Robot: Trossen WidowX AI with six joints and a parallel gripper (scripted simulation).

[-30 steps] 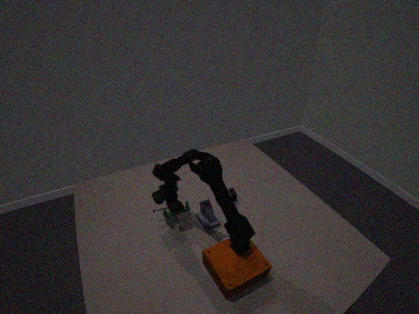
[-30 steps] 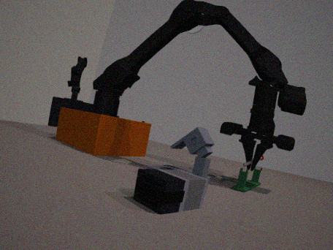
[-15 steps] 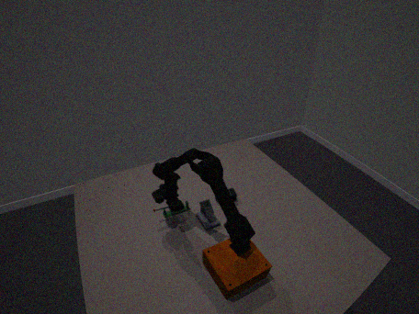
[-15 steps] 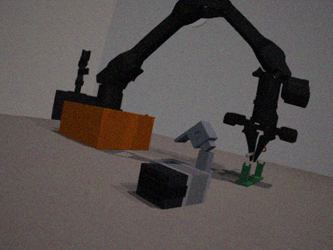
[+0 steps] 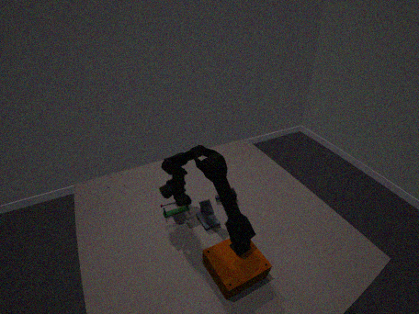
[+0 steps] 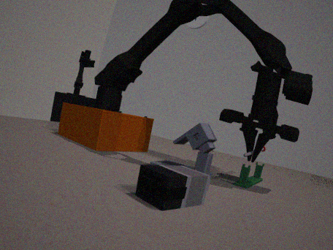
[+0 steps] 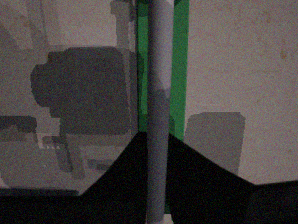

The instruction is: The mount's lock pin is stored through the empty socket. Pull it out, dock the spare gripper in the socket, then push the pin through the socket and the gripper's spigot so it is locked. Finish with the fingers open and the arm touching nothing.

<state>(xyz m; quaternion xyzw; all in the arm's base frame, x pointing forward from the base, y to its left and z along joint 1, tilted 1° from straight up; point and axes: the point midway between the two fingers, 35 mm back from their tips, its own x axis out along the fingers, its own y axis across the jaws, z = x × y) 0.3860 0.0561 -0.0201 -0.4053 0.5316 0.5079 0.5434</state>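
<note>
Right now my gripper tip is 3 cm above the green cradle, 1 cm to the right of it and 1 cm short of it. Round my gripper tip: grey mount (11 cm behind, 9 cm to the right); then spare gripper (26 cm to the right, 6 cm behind, 3 cm below).
</note>
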